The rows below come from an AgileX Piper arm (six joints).
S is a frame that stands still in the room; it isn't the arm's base.
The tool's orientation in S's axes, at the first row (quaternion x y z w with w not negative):
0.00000, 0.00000, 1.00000, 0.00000
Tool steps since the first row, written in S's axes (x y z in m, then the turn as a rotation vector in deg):
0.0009, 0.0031, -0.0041, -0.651, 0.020, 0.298
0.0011, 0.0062, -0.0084, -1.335, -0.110, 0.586
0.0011, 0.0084, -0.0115, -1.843, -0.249, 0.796
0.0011, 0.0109, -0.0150, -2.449, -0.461, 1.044
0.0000, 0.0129, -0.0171, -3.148, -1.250, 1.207
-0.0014, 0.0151, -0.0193, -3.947, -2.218, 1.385
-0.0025, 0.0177, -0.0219, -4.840, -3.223, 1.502
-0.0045, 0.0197, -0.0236, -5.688, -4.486, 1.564
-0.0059, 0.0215, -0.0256, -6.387, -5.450, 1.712
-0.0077, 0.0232, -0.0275, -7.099, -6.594, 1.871
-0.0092, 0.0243, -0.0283, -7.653, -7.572, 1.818
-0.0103, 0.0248, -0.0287, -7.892, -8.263, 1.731
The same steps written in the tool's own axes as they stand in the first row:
-0.0009, -0.0031, -0.0041, 0.651, -0.020, 0.298
-0.0011, -0.0062, -0.0084, 1.335, 0.110, 0.586
-0.0011, -0.0084, -0.0115, 1.843, 0.249, 0.796
-0.0011, -0.0109, -0.0150, 2.449, 0.461, 1.044
0.0000, -0.0129, -0.0171, 3.148, 1.250, 1.207
0.0014, -0.0151, -0.0193, 3.947, 2.218, 1.385
0.0025, -0.0177, -0.0219, 4.840, 3.223, 1.502
0.0045, -0.0197, -0.0236, 5.688, 4.486, 1.564
0.0059, -0.0215, -0.0256, 6.387, 5.450, 1.712
0.0077, -0.0232, -0.0275, 7.099, 6.594, 1.871
0.0092, -0.0243, -0.0283, 7.653, 7.572, 1.818
0.0103, -0.0248, -0.0287, 7.892, 8.263, 1.731

